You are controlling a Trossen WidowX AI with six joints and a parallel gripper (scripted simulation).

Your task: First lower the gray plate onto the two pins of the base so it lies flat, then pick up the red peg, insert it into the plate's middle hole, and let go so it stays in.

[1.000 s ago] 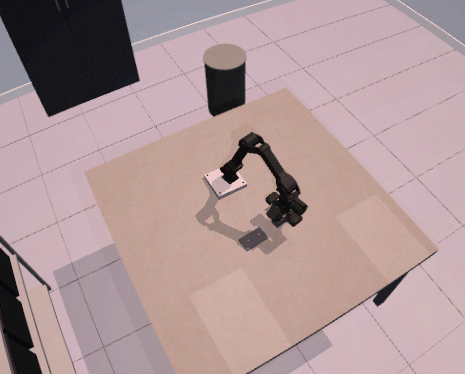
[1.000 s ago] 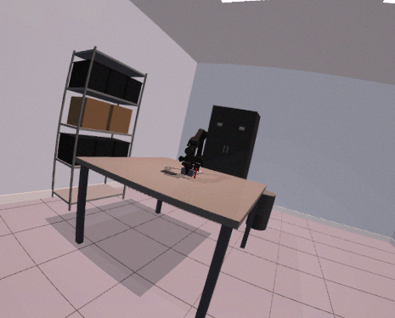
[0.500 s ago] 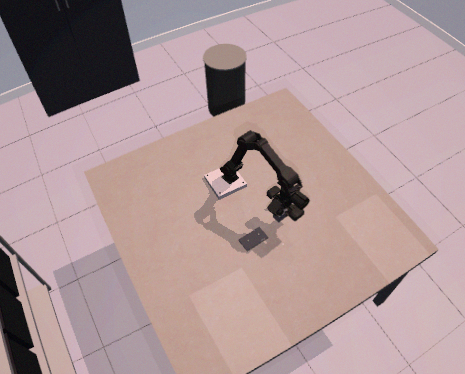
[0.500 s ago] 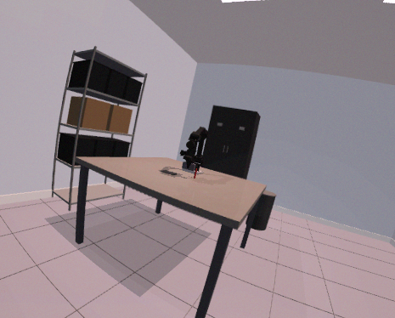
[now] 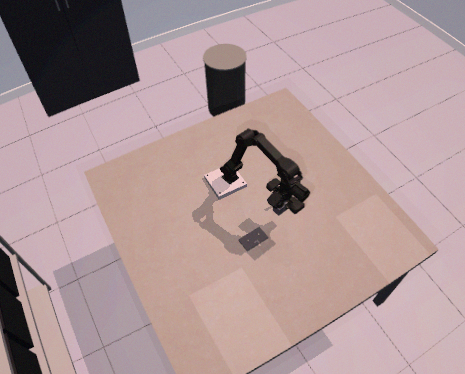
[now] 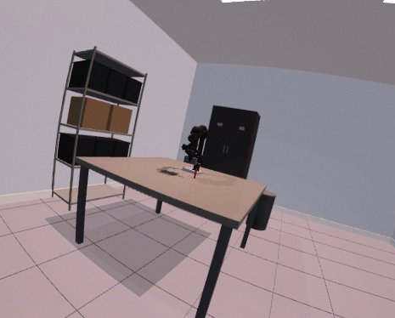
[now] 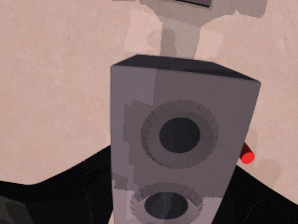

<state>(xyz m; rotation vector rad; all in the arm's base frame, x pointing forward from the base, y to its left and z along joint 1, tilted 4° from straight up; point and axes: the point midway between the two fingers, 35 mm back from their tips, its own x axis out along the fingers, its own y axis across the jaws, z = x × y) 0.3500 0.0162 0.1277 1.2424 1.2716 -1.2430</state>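
Now: the dark base 20 mm behind my gripper tip, 160 mm to the right of it and 120 mm below it. From my gripper tip the other things lie so: red peg 90 mm behind, 40 mm to the left, 90 mm below; gray plate 30 mm above.
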